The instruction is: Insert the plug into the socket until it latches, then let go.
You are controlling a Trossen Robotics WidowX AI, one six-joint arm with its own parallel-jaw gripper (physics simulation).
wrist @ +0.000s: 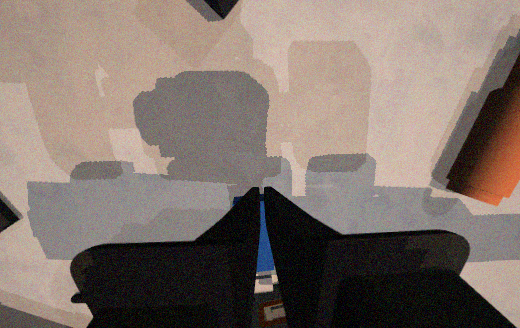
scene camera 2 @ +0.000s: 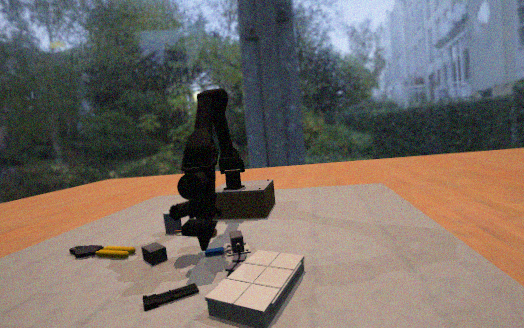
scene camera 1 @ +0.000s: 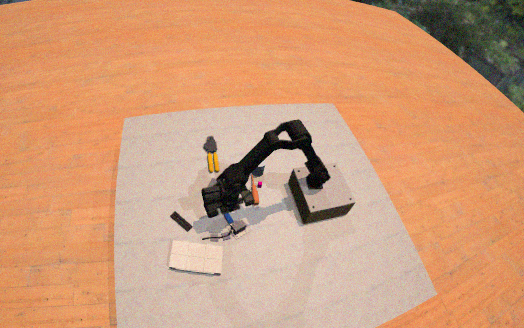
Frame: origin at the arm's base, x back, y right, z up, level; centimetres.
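Seen in the pictures: gripper, fingertip midpoint: (wrist: 261, 194) (scene camera 2: 204, 250) (scene camera 1: 227, 211); arm's base, link origin: (scene camera 2: 234, 187) (scene camera 1: 314, 182).
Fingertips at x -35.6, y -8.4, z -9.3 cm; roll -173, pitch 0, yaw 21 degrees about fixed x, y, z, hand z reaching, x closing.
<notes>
Pixels of each thing's middle, then the offset from my fingertips to it. "*": a spot on its surface instead. Level surfaces: height alone.
- blue plug, body centre: (wrist: 255, 246) (scene camera 2: 218, 251) (scene camera 1: 229, 220) dx +0.9, dy -3.7, dz -0.4 cm
- socket, body centre: (scene camera 2: 237, 242) (scene camera 1: 237, 228) dx +3.8, dy -7.9, dz +1.1 cm
- tiled box, body centre: (scene camera 2: 261, 282) (scene camera 1: 196, 258) dx -12.1, dy -20.8, dz +0.6 cm
- black bar, body centre: (scene camera 2: 171, 294) (scene camera 1: 181, 221) dx -18.6, dy -4.8, dz -0.4 cm
- Yellow-handled pliers, surface spot: (scene camera 2: 115, 252) (scene camera 1: 209, 164) * dx -7.8, dy +23.6, dz +0.6 cm
- dark cube, body centre: (scene camera 2: 154, 253) dx -5.6, dy +11.6, dz +0.6 cm
- orange-handled tool, body centre: (scene camera 1: 254, 188) dx +11.6, dy +11.4, dz +0.2 cm
- magenta cube, body centre: (scene camera 1: 259, 184) dx +14.3, dy +13.7, dz +0.1 cm
- mat, surface height: dz -1.1 cm
The blue plug (scene camera 1: 228, 218) (scene camera 2: 215, 252) (wrist: 267, 245) lies flat on the mat, its metal end towards the socket (scene camera 1: 239, 228) (scene camera 2: 236, 241) (wrist: 272, 311), a dark block with an orange-rimmed slot on a light plate. Whether the metal end is inside the slot cannot be told. My gripper (scene camera 2: 203, 247) (wrist: 261, 194) is shut, with a thin gap between the fingertips and no thing held there. It is above the plug, and the plug shows below and through the gap in the wrist view. The fingers hide the plug's sides and most of the socket there.
A tiled box (scene camera 1: 195, 257) (scene camera 2: 255, 281) and a black bar (scene camera 1: 181, 221) (scene camera 2: 171, 296) lie nearby. Yellow-handled pliers (scene camera 1: 213, 161) (scene camera 2: 115, 252), a dark cube (scene camera 2: 154, 253), an orange-handled tool (scene camera 1: 255, 193) (wrist: 492, 150) and a magenta cube (scene camera 1: 260, 184) are on the mat (scene camera 1: 320, 270).
</notes>
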